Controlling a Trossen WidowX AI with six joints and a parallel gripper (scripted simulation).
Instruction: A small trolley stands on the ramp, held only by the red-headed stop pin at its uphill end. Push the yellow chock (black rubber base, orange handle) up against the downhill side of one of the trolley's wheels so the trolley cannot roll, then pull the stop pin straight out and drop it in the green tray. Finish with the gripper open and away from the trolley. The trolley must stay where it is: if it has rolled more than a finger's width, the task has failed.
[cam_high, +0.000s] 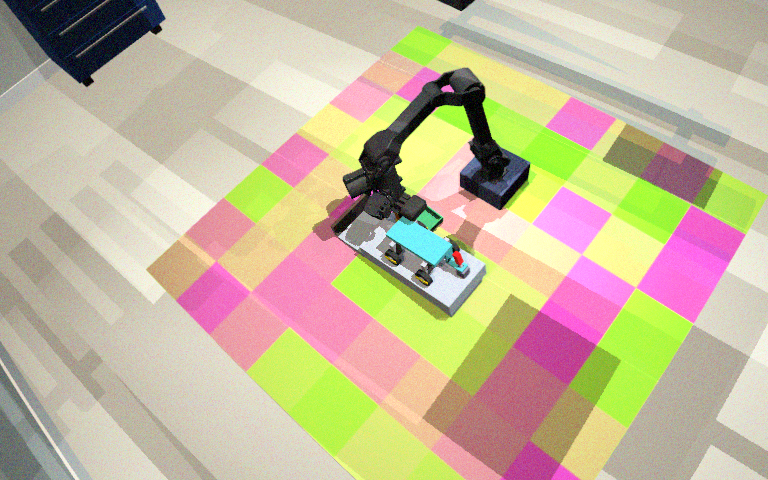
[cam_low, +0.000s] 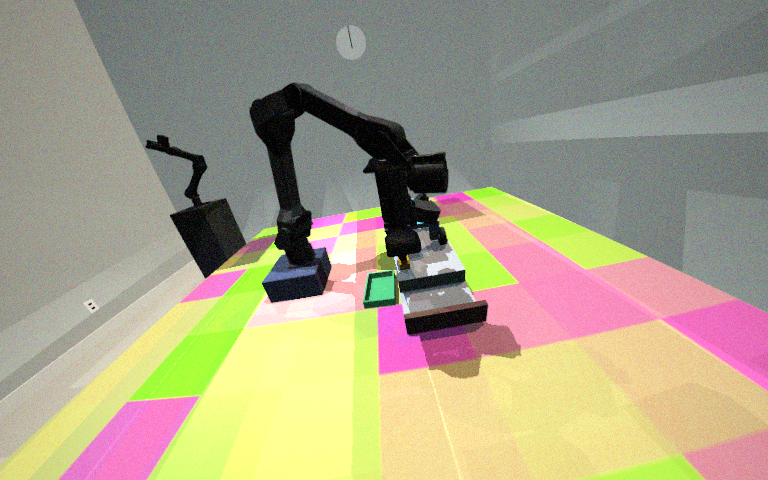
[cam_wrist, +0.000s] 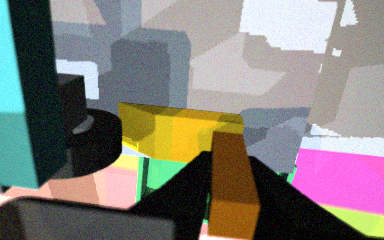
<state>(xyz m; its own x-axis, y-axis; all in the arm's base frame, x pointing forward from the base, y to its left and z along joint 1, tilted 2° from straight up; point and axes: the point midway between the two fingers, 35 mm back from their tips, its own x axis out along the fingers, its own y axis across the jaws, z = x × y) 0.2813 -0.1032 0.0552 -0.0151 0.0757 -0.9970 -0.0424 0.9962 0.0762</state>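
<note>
My gripper tip is now 230 mm to the right of the red-headed stop pin, 40 mm below it and 30 mm short of it. The rest, counted from my gripper tip: trolley: 130 mm to the left, 50 mm ahead, 20 mm above; then yellow chock: 20 mm to the left, 10 mm below.
</note>
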